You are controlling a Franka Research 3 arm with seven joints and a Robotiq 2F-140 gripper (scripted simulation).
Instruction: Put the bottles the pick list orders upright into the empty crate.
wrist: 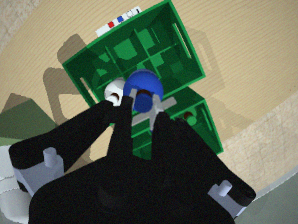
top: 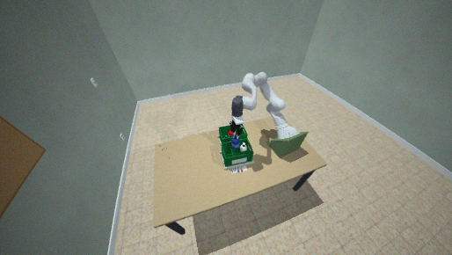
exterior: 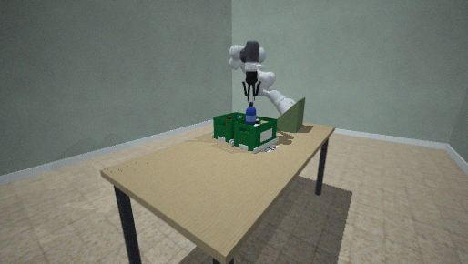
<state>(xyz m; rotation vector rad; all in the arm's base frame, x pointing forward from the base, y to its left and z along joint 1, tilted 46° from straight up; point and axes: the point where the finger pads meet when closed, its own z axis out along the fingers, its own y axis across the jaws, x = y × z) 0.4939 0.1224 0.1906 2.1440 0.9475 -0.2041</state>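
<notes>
Now: the blue-capped bottle 8 cm below my hand. Also, from my hand: red-labelled bottle (3 cm behind, 23 cm to the right, 22 cm below); white-capped bottle (9 cm behind, 1 cm to the left, 22 cm below); green-capped bottle (6 cm ahead, 14 cm to the right, 22 cm below).
</notes>
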